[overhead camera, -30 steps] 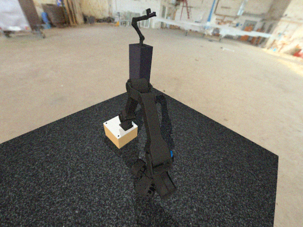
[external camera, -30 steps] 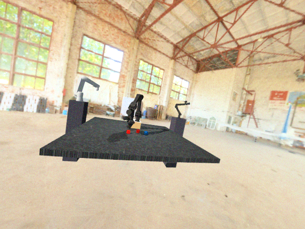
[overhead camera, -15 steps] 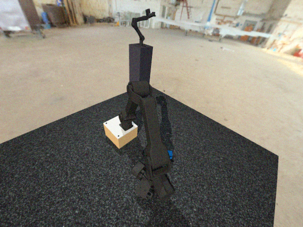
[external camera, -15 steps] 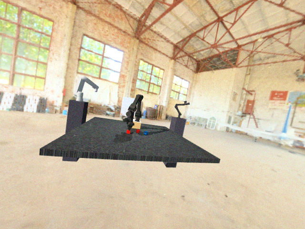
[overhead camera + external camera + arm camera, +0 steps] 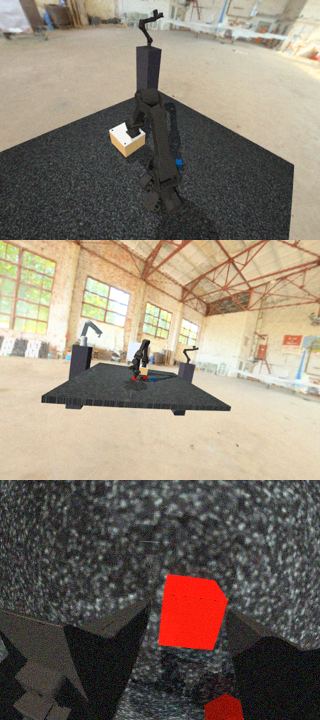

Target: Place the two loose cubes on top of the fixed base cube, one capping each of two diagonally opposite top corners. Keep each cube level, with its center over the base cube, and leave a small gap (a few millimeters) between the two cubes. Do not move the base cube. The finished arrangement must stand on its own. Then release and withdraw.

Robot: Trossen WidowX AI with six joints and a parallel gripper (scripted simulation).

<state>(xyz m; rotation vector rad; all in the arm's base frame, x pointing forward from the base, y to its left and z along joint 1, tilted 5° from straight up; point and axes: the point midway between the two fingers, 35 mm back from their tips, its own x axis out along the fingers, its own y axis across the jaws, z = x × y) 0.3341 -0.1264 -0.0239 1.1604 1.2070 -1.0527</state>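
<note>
Right now my gripper tip is 210 mm to the right of the blue cube and 40 mm past it.
</note>
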